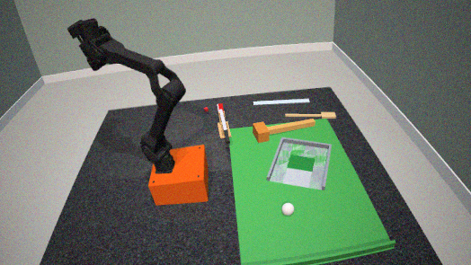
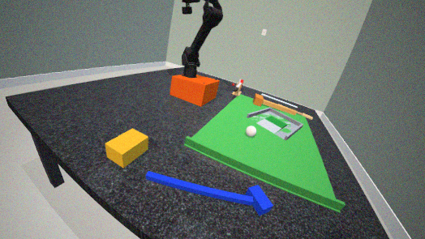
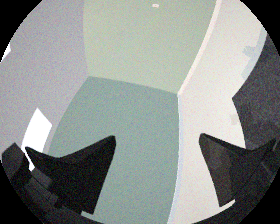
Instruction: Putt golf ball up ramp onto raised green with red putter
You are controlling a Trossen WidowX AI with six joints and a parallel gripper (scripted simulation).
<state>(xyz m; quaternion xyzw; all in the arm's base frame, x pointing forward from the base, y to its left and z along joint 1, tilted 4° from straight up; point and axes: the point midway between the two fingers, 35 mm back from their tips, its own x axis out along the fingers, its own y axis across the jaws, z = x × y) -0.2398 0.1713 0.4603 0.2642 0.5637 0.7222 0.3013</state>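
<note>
Now: the wooden stand 500 mm below my gripper tip, 480 mm ahead of it and 140 mm to the left of it. Also, from my gripper tip: white golf ball: 720 mm ahead, 520 mm below, 350 mm to the right; then yellow block: 720 mm to the right, 520 mm below, 480 mm ahead; then green mat: 770 mm ahead, 540 mm below, 190 mm to the right.
</note>
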